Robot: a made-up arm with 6 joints.
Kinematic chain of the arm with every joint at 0, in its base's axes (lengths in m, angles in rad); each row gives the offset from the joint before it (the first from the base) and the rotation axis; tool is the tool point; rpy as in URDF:
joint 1: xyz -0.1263 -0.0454 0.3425 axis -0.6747 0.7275 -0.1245
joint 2: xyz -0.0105 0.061 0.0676 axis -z
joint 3: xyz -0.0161 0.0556 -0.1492 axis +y
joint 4: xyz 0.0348 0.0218 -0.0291 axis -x
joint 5: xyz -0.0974 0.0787 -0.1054 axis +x
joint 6: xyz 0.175 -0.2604 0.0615 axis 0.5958 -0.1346 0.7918
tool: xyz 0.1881 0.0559 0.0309 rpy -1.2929 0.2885 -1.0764
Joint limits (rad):
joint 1: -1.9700..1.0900
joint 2: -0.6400..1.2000
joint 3: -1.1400..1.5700
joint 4: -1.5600..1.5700
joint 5: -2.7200..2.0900
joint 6: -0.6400..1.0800
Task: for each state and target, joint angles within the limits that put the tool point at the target. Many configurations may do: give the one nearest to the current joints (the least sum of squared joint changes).
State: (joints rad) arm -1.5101 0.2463 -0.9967 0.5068 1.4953 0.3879
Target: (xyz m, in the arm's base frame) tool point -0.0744 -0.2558 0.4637
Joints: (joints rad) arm -1.7779 0.0010 -1.1400 0.6436 1.1928 0.3993
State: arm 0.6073 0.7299 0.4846 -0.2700 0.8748 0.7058
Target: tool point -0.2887 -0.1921 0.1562
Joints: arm 0.7880 0.9072 0.7425 -0.1246 0.7028 1.0800
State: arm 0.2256 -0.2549 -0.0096 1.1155 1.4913 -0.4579
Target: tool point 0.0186 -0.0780 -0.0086
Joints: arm 0.4847 -0.6400 0.2613 0.7737 1.1528 0.2747
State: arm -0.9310 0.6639 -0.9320 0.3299 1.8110 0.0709
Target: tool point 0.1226 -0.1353 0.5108
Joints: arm -0.8880 0.2365 -1.0602 0.2719 1.5245 0.4855
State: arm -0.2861 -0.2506 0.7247 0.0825 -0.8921 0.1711
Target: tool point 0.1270 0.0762 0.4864
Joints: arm -0.6917 0.0475 0.1699 -0.0303 -0.7946 -0.0285
